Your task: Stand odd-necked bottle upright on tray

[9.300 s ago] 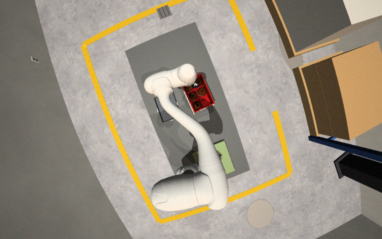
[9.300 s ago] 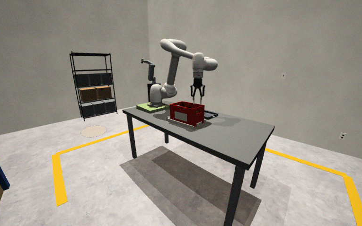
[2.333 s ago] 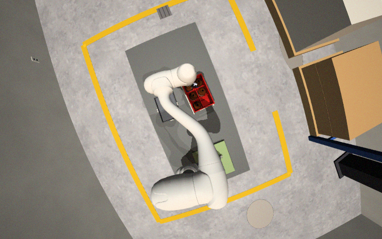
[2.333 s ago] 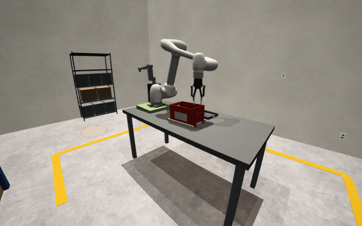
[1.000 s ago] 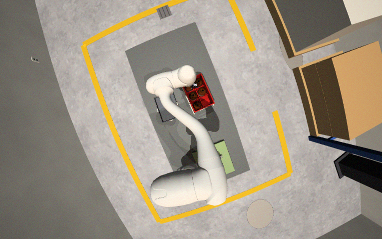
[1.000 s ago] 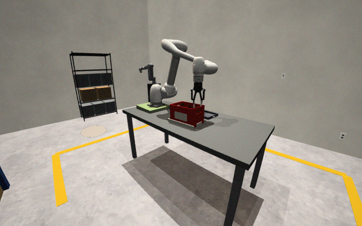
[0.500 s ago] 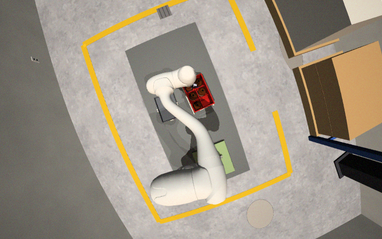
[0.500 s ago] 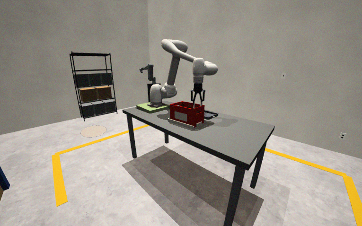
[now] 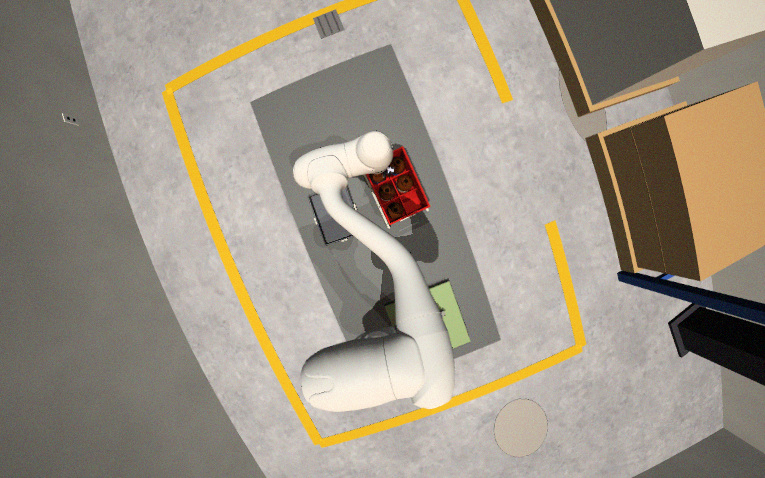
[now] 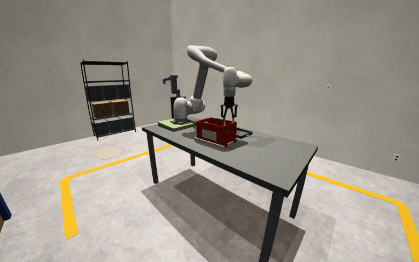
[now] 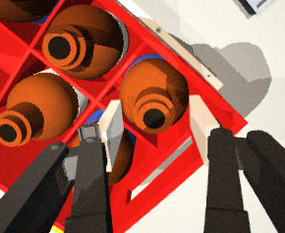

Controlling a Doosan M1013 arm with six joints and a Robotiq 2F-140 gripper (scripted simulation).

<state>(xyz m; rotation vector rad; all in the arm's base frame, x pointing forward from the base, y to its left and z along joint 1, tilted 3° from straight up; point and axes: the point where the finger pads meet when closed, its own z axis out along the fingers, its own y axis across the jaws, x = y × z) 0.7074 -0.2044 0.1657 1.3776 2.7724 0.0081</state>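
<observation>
My hand is 90 mm past the red crate, 90 mm above it and 30 mm to the left of it. Also, from my hand: dark grey tray: 270 mm to the left, 160 mm below, 40 mm behind.
</observation>
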